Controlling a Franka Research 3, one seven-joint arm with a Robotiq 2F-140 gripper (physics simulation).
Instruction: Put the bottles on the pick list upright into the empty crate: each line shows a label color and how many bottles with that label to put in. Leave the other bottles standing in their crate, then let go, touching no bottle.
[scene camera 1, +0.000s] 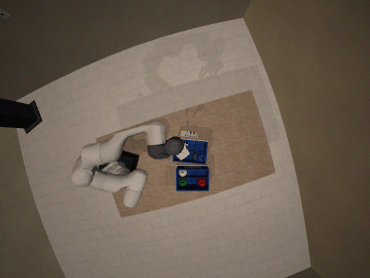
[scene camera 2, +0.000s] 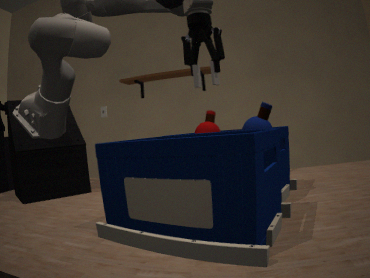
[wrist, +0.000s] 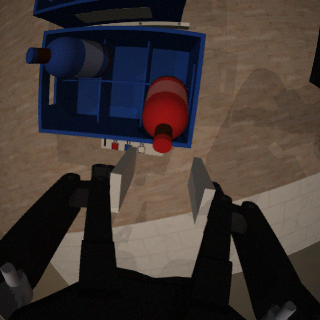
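The crate by the pick list (scene camera 1: 207, 150) (wrist: 122, 31) holds a blue bottle (scene camera 1: 200, 157) (wrist: 75, 57) in one corner cell and a red bottle (wrist: 165, 112) in the opposite corner cell. The other crate (scene camera 1: 208, 180) (wrist: 167, 12) holds a white bottle (scene camera 1: 183, 173), a green bottle (scene camera 1: 183, 182) and a red bottle (scene camera 1: 201, 182). The pick list (scene camera 1: 189, 134) (wrist: 132, 146) shows red, blue and white squares; its numbers are unreadable. My gripper (scene camera 2: 206, 79) (wrist: 162, 166) is part open and empty, above crate height; in the wrist view the red bottle lies just beyond its fingers.
In scene camera 2 a large blue crate wall (scene camera 2: 235, 185) hides the bottle bodies; red and blue bottle tops rise above the rim. Pale strips (scene camera 2: 180, 243) edge the crate's foot. A shelf (scene camera 2: 160, 76) is on the wall behind. The arm's dark base (scene camera 2: 52, 170) stands left.
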